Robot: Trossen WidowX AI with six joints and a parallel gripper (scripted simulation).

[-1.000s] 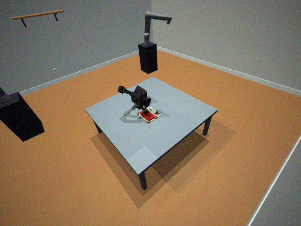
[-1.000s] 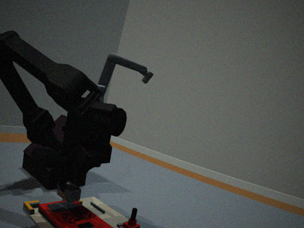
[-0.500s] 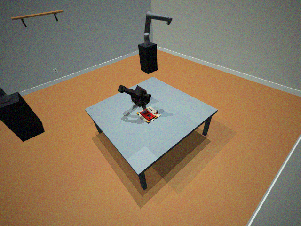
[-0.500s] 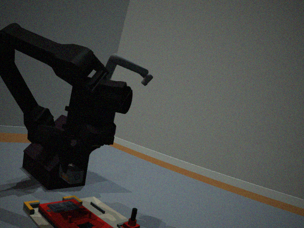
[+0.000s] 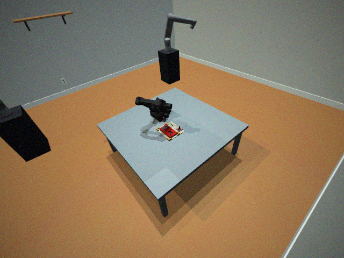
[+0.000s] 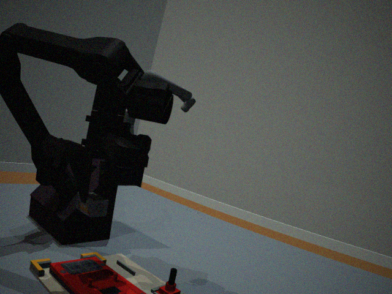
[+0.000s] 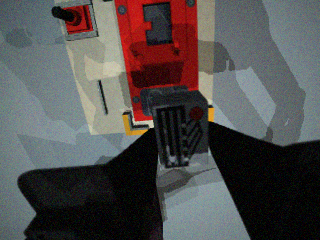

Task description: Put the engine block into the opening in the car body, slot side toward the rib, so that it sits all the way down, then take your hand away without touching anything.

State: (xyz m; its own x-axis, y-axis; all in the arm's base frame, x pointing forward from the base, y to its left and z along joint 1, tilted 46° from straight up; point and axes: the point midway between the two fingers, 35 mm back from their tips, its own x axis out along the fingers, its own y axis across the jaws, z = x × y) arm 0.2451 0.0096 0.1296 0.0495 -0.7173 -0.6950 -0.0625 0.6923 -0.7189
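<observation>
Right now the pale base plate is 150 mm below my gripper tip, 50 mm ahead of it and 30 mm to the left of it. Also, from my gripper tip: grey engine block (10 mm below).
</observation>
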